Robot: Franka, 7 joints.
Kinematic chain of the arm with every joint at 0, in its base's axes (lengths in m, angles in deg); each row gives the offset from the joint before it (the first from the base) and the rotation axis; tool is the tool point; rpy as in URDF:
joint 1: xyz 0 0 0.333 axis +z
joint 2: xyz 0 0 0 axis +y
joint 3: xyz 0 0 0.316 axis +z
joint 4: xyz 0.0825 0 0 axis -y
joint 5: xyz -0.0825 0 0.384 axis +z
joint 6: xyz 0 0 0 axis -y
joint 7: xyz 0.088 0 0 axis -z
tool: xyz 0 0 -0.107 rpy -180 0 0
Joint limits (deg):
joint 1: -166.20..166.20
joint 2: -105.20..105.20
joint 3: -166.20..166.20
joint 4: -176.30..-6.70
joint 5: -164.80..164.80
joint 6: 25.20..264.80
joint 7: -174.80..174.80
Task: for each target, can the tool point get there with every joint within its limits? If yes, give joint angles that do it. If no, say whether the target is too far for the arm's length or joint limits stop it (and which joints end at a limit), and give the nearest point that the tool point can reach.
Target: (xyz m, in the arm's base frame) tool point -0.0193 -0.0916 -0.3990
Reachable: no: joint limits stop it (at a limit: joint 2) | nearest point -0.0238 -0.1129 -0.3335 | short by 0.069 m
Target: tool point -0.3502 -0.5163 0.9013
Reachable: yes | joints 76.15 -43.26 111.62 -32.53 31.55 179.56 -111.53
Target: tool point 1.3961 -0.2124 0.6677
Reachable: no: too far | nearest point 0.8253 -0.1256 0.5308 | short by 0.593 m
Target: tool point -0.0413 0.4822 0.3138
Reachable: yes | joints 2.16 -41.99 102.35 -144.42 52.69 182.82 -24.06
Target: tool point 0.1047 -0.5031 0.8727
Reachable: yes | joints 140.89 -74.98 34.65 -89.02 -13.80 202.49 107.91
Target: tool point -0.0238 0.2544 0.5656
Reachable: yes | joints 112.94 -44.26 -35.44 -161.48 -72.99 233.04 56.02
